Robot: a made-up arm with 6 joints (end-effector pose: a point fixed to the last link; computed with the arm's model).
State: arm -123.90 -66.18 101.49 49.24 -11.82 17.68
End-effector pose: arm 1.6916 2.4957 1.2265 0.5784 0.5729 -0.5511 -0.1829
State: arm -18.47 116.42 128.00 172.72 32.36 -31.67
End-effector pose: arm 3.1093 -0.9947 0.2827 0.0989 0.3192 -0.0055 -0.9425
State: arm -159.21 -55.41 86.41 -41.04 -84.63 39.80
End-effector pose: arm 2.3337 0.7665 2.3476 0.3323 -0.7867 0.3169 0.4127
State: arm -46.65 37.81 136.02 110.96 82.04 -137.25
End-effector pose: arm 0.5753 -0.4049 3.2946 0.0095 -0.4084 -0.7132 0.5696
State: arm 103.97 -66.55 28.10 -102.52 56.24 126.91
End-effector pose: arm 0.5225 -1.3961 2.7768 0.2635 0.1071 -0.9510 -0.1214
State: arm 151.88 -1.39 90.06 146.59 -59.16 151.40
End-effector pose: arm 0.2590 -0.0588 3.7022 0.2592 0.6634 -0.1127 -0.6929
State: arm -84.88 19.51 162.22 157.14 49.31 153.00
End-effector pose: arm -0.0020 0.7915 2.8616 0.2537 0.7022 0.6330 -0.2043
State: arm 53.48 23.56 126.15 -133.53 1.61 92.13
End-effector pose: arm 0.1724 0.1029 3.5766 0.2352 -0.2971 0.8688 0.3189
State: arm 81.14 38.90 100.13 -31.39 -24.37 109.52
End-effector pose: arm 0.3070 1.7846 3.3002 0.4921 0.2452 0.7869 -0.2804
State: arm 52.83 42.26 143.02 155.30 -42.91 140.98
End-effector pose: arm 0.3851 0.3561 3.2952 0.4031 -0.4160 0.6031 0.5483
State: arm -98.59 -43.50 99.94 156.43 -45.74 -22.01
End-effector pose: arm 0.4034 2.4220 2.3711 0.3413 0.4835 -0.6993 0.4009
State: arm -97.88 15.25 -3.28 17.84 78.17 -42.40
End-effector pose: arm -0.2985 -2.2683 1.6467 0.0047 -0.8257 -0.5629 0.0356
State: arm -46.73 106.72 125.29 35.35 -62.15 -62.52
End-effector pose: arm 2.1373 -2.4703 0.7291 0.6256 -0.6365 -0.3498 -0.2847
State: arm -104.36 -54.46 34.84 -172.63 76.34 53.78
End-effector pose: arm 0.2747 0.9457 2.9805 0.2254 0.4264 0.5716 0.6638
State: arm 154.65 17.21 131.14 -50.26 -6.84 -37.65
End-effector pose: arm 0.3185 -0.1109 3.4952 0.0837 0.9293 0.0784 -0.3511
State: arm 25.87 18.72 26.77 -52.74 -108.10 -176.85
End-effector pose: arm 2.0092 1.0570 2.1400 0.7704 -0.2142 0.3633 -0.4782
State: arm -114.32 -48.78 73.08 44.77 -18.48 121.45
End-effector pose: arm 0.8436 1.8432 2.9078 0.1831 -0.2456 0.9507 0.0492
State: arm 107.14 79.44 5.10 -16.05 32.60 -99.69
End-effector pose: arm -0.5784 2.2049 -0.9530 0.8374 0.2935 -0.3929 0.2412
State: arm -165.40 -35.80 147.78 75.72 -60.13 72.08
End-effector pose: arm 2.4103 0.7261 1.3516 0.2631 0.3121 -0.8711 0.2730
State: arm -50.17 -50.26 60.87 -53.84 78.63 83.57
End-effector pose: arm -1.2301 1.2558 2.8557 0.5005 0.6740 0.1195 0.5300
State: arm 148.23 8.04 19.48 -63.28 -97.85 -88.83
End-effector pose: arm -1.7371 0.9243 2.2895 0.4757 0.1435 0.2568 0.8289
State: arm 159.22 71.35 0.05 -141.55 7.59 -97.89
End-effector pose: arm -2.0845 0.7560 -0.7759 0.9628 -0.1777 -0.0951 -0.1799
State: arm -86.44 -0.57 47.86 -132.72 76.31 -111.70
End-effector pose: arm 0.0187 -1.2916 3.2405 0.7932 -0.4406 0.2633 0.3278
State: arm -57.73 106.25 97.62 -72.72 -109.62 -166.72
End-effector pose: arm 1.8608 -2.6656 -0.0553 0.3319 0.2172 0.5221 -0.7550
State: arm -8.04 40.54 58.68 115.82 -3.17 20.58
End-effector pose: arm 2.8141 -0.3815 2.3423 0.1252 0.6205 -0.0591 -0.7719
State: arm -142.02 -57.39 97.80 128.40 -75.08 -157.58
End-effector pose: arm 2.1252 1.7660 1.7006 0.8666 0.1834 0.1784 -0.4285
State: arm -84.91 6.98 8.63 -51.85 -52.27 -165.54
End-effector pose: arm 0.3040 -2.1483 2.0379 0.1746 -0.2917 -0.0059 0.9404
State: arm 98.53 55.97 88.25 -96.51 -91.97 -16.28
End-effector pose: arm -0.5425 2.6647 2.3350 0.1899 0.8353 0.0419 0.5142
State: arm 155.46 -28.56 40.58 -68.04 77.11 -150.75
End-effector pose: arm 0.1943 0.0646 3.4256 0.1389 0.2707 0.8141 -0.4947
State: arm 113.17 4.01 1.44 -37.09 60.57 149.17
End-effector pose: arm -0.6798 1.8749 2.1187 0.4137 0.4716 0.6812 -0.3774
